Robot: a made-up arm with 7 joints. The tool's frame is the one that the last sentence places.
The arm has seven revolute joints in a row. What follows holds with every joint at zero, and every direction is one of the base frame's. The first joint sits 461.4 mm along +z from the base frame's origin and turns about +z. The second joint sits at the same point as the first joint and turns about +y. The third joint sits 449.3 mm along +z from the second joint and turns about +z. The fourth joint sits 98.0 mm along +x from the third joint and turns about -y. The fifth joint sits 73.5 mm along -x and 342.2 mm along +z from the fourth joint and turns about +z. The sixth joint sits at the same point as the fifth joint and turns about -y. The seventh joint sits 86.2 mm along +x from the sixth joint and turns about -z. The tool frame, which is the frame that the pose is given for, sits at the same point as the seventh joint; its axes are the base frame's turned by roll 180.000, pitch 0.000 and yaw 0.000 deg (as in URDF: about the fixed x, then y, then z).
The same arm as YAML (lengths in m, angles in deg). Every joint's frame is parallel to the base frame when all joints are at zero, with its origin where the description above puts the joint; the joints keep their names.
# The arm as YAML. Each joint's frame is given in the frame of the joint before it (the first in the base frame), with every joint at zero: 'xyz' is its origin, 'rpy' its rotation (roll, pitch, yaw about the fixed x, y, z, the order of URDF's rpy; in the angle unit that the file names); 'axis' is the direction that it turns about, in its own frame. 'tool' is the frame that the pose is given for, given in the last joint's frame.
units:
  length: m
  angle: deg
joints:
  - name: joint 1
    type: revolute
    origin:
      xyz: [0.0, 0.0, 0.4614]
      rpy: [0.0, 0.0, 0.0]
    axis: [0.0, 0.0, 1.0]
  - name: joint 2
    type: revolute
    origin:
      xyz: [0.0, 0.0, 0.0]
      rpy: [0.0, 0.0, 0.0]
    axis: [0.0, 1.0, 0.0]
  - name: joint 3
    type: revolute
    origin:
      xyz: [0.0, 0.0, 0.4493]
      rpy: [0.0, 0.0, 0.0]
    axis: [0.0, 0.0, 1.0]
  - name: joint 4
    type: revolute
    origin:
      xyz: [0.098, 0.0, 0.0]
      rpy: [0.0, 0.0, 0.0]
    axis: [0.0, -1.0, 0.0]
  - name: joint 5
    type: revolute
    origin:
      xyz: [-0.0735, 0.0, 0.3422]
      rpy: [0.0, 0.0, 0.0]
    axis: [0.0, 0.0, 1.0]
  - name: joint 6
    type: revolute
    origin:
      xyz: [0.0, 0.0, 0.0]
      rpy: [0.0, 0.0, 0.0]
    axis: [0.0, -1.0, 0.0]
  - name: joint 7
    type: revolute
    origin:
      xyz: [0.0862, 0.0, 0.0]
      rpy: [0.0, 0.0, 0.0]
    axis: [0.0, 0.0, -1.0]
tool:
  origin:
    xyz: [0.0, 0.0, 0.0]
    rpy: [180.0, 0.0, 0.0]

